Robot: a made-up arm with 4 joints.
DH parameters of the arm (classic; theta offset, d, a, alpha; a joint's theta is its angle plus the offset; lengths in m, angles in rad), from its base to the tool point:
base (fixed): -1.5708 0.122 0 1.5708
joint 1: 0 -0.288 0.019 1.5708
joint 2: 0 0.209 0.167 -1.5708
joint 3: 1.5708 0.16 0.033 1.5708
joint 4: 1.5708 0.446 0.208 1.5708
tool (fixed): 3.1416 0.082 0 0
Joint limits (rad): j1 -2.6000..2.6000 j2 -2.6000..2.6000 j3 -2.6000..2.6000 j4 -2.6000..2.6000
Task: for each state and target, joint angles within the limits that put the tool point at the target. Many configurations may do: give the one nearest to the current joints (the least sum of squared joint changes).
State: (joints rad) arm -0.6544 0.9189 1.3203 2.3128
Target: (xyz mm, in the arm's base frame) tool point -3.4 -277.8 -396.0
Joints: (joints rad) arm -0.9452 0.3437 0.6548 2.2911
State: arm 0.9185 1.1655 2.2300 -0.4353
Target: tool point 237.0 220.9 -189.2
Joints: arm 1.1152 0.8185 2.1535 -0.3736
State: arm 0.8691 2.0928 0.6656 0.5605
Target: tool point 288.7 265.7 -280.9
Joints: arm 1.5040 2.0862 1.3317 0.2604
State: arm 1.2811 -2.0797 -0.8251 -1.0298
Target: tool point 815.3 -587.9 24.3
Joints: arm 1.5094 -2.0213 -1.3639 -1.2078
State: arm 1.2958 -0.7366 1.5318 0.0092
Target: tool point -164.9 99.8 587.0
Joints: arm 1.6196 0.1440 0.6237 0.3825
